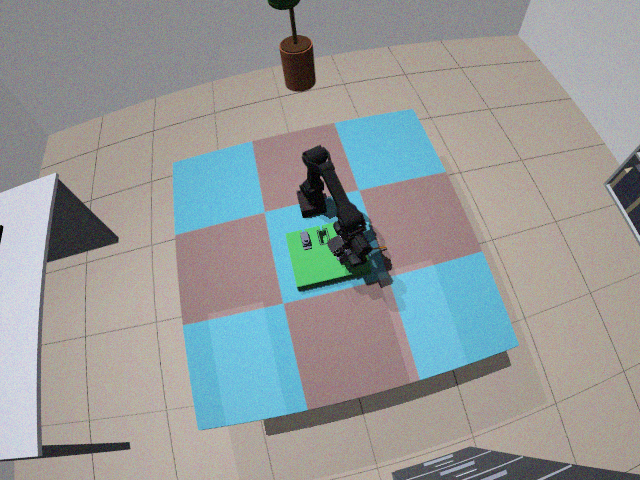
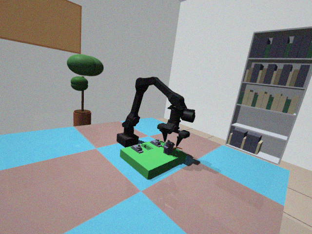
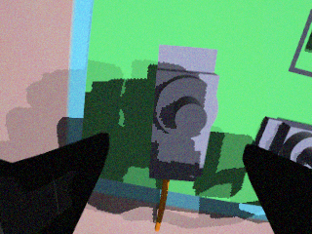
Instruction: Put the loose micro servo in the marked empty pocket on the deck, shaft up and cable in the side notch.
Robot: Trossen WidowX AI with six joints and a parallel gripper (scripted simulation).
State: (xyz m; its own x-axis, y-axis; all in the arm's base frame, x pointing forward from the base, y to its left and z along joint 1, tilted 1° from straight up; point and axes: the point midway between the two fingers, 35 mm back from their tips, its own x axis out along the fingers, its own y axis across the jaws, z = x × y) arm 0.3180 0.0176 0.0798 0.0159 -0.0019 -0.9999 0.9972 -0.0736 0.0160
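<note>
My gripper tip is 80 mm to the left of the green deck, 70 mm above it and 20 mm past it.
</note>
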